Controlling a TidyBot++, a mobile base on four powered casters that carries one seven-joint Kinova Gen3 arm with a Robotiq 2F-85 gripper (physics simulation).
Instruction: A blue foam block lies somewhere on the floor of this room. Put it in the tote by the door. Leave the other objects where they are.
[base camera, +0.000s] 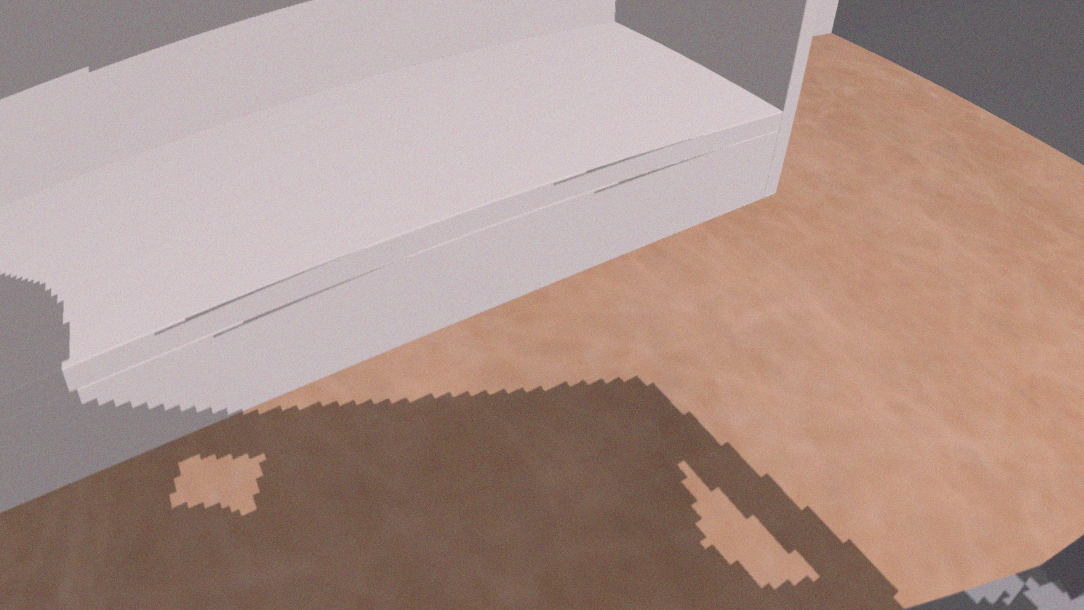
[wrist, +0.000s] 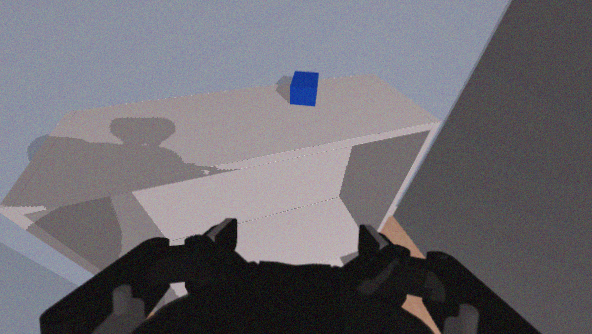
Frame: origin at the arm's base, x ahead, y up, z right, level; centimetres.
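Seen in the pictures: gripper, between the fingertips: (wrist: 297, 234).
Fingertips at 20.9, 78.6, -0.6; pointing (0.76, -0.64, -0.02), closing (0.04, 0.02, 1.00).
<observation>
A point is followed by its place in that frame, as x, y, z.
A blue cube (wrist: 304, 89) {61.4, 70.4, -2.1} rests on the top board of a white open-fronted shelf unit (base camera: 530, 250) {47.2, -35.2, 2.9} (wrist: 360, 107) {62.3, 66.4, 11.4}, near its back edge and toward the right end in the wrist view. Whether it is the foam block of the task I cannot tell. My gripper (wrist: 297, 234) {20.9, 78.6, -0.6} is open and empty. In the wrist view its fingers show below the cube, in front of the unit's open side, and apart from the cube. No block shows on the floor in the base view. The tote does not show in either view.
The tan floor (base camera: 909, 303) {41.8, -39.6, 36.0} runs along the unit's front and past its right end. A large shadow falls over the floor at the lower left. A dark wall (base camera: 985, 68) {82.0, -33.7, 75.5} (wrist: 525, 125) {84.0, 52.9, 74.6} stands at the right, and a blue-grey wall (wrist: 175, 40) {65.6, 78.1, -31.8} stands behind the unit.
</observation>
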